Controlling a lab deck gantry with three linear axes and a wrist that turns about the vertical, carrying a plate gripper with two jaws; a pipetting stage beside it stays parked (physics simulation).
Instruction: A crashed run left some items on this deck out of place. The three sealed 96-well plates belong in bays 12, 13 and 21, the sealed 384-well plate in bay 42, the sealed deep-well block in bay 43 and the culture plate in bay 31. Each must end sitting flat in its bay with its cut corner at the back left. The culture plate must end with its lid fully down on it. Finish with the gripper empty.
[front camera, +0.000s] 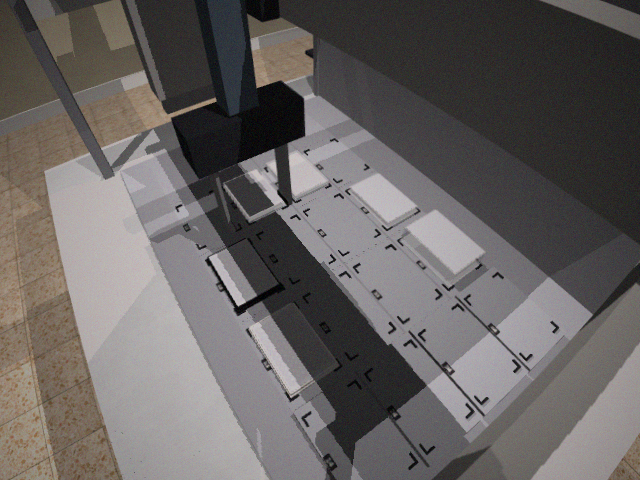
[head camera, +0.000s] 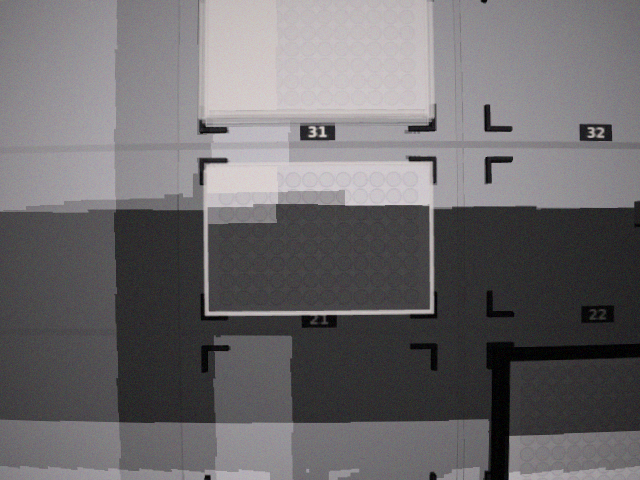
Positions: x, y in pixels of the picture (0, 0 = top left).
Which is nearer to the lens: the clear culture-plate lid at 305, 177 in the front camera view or the sealed deep-well block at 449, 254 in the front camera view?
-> The sealed deep-well block.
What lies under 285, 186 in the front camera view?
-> My gripper.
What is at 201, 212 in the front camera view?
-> A bay 11.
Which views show the sealed deep-well block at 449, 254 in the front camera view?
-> The front camera view only.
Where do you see a bay 44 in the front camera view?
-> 525, 328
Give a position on a grey wall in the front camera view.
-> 584, 254
